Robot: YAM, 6 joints.
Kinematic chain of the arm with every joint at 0, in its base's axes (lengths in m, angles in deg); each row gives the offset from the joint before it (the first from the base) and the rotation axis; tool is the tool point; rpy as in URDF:
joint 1: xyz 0 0 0.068 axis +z
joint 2: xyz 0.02 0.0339 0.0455 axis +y
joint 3: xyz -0.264 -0.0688 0 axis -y
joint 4: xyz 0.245 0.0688 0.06 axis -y
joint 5: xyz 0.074 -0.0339 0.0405 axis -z
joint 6: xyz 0.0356 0 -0.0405 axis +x
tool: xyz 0 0 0 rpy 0 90 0
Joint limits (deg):
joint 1: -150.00..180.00
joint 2: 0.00..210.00
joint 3: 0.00..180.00
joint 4: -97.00..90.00
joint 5: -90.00..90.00
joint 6: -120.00..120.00
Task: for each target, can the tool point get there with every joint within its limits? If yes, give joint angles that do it. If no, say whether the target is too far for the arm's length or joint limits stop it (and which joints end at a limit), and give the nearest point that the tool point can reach.
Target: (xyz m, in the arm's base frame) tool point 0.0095 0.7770 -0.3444
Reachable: no: too far | nearest point 0.0068 0.5566 -0.2084 | short by 0.259 m
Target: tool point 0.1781 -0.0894 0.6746
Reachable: yes | joints 144.16 62.99 159.69 -1.18 63.26 10.19
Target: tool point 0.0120 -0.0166 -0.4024
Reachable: no: joint limits stop it (at a limit: joint 2) | nearest point 0.0374 -0.0517 -0.3296 | short by 0.085 m
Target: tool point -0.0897 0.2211 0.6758
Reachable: yes | joints -63.57 61.17 161.83 3.89 -30.42 22.49
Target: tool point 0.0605 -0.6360 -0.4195
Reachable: no: too far | nearest point 0.0474 -0.4987 -0.2778 | short by 0.198 m
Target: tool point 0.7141 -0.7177 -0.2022
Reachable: no: too far | nearest point 0.4348 -0.4369 -0.0762 | short by 0.416 m
